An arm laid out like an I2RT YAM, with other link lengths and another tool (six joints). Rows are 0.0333 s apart.
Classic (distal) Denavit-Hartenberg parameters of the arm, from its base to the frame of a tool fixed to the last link. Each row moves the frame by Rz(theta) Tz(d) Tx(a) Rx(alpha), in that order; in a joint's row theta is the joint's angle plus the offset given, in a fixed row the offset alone. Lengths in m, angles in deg.
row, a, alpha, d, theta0
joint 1, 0.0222, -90, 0.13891, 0
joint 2, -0.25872, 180, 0, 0
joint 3, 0.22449, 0, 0, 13.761
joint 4, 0.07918, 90, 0.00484, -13.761
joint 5, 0, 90, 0.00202, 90
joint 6, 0.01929, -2.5, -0.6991, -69
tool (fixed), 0, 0, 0.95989, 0
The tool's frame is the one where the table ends.
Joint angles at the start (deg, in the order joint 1, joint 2, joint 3, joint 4, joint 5, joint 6):
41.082, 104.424, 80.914, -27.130, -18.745, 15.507
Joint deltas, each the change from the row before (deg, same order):
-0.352, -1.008, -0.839, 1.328, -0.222, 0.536
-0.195, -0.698, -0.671, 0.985, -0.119, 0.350
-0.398, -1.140, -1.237, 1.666, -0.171, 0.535
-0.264, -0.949, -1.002, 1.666, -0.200, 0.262
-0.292, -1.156, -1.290, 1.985, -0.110, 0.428
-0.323, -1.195, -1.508, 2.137, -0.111, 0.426
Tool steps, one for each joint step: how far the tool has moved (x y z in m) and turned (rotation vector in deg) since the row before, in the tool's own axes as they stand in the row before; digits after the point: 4 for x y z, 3 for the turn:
0.0056, -0.0030, -0.0045, 0.896, 1.193, 0.359
0.0034, -0.0021, -0.0028, 0.600, 0.798, 0.193
0.0054, -0.0022, -0.0045, 0.886, 1.295, 0.353
0.0056, -0.0038, -0.0037, 0.989, 1.241, -0.040
0.0062, -0.0038, -0.0044, 1.048, 1.481, 0.066
0.0058, -0.0031, -0.0042, 1.023, 1.473, 0.082

